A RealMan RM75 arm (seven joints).
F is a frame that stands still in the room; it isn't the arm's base.
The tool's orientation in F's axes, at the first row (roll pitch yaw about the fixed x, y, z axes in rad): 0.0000, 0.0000, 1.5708
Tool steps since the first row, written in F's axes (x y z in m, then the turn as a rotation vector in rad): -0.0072, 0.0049, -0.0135, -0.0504, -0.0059, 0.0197; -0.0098, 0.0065, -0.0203, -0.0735, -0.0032, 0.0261; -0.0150, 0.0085, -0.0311, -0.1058, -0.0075, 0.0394; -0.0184, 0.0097, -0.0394, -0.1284, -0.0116, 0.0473; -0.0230, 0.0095, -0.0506, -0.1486, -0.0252, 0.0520; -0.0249, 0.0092, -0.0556, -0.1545, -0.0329, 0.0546; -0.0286, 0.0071, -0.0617, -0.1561, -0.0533, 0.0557; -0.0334, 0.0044, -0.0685, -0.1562, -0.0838, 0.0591
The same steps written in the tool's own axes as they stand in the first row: 0.0049, 0.0072, -0.0135, -0.0059, 0.0504, 0.0197; 0.0065, 0.0098, -0.0203, -0.0032, 0.0735, 0.0261; 0.0085, 0.0150, -0.0311, -0.0075, 0.1058, 0.0394; 0.0097, 0.0184, -0.0394, -0.0116, 0.1284, 0.0473; 0.0095, 0.0230, -0.0506, -0.0252, 0.1486, 0.0520; 0.0092, 0.0249, -0.0556, -0.0329, 0.1545, 0.0546; 0.0071, 0.0286, -0.0617, -0.0533, 0.1561, 0.0557; 0.0044, 0.0334, -0.0685, -0.0838, 0.1562, 0.0591
